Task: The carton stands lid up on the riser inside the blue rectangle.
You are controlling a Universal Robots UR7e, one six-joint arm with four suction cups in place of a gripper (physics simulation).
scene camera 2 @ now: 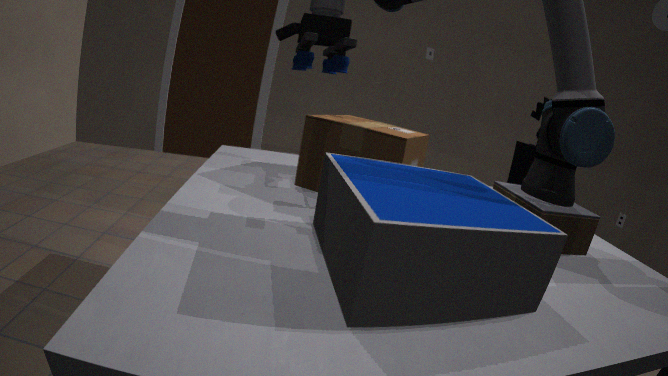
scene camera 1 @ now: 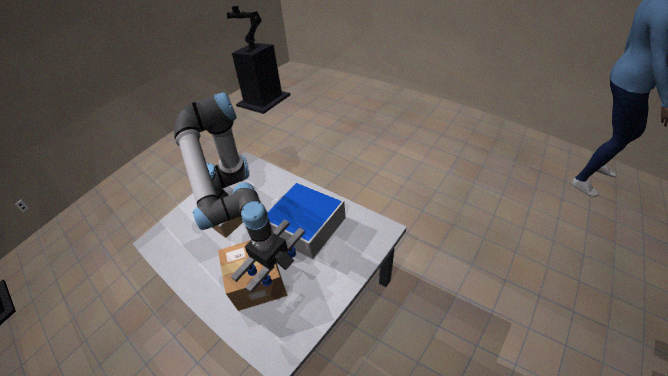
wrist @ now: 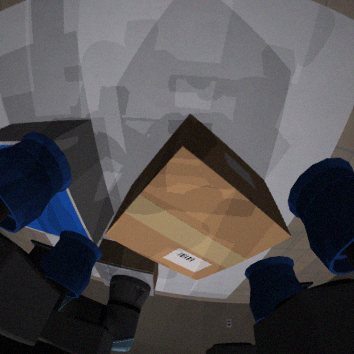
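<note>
A brown carton (scene camera 1: pixel 232 267) (scene camera 2: pixel 350 142) (wrist: pixel 200 200) stands upright on the table, beside the riser and apart from it. Its taped face with the white barcode label is up. The grey riser (scene camera 1: pixel 327 228) (scene camera 2: pixel 450 275) (wrist: pixel 82 155) has a blue rectangle (scene camera 1: pixel 311 207) (scene camera 2: pixel 450 200) (wrist: pixel 62 215) on top, with a thin pale border. No carton is on it. My gripper (scene camera 1: pixel 272 262) (scene camera 2: pixel 321 62) (wrist: pixel 177 235) is open and holds nothing; its four blue cups point down. It hangs above the carton with a clear gap, seen in scene camera 2. It partly hides the carton in scene camera 1.
The white table (scene camera 1: pixel 170 247) (scene camera 2: pixel 135 295) bears the arm's base block (scene camera 1: pixel 226 228) (scene camera 2: pixel 575 232) (wrist: pixel 130 257) near the riser. A black pedestal (scene camera 1: pixel 258 75) with a small dark arm stands on the floor behind. A person (scene camera 1: pixel 631 105) in a blue top is at the right.
</note>
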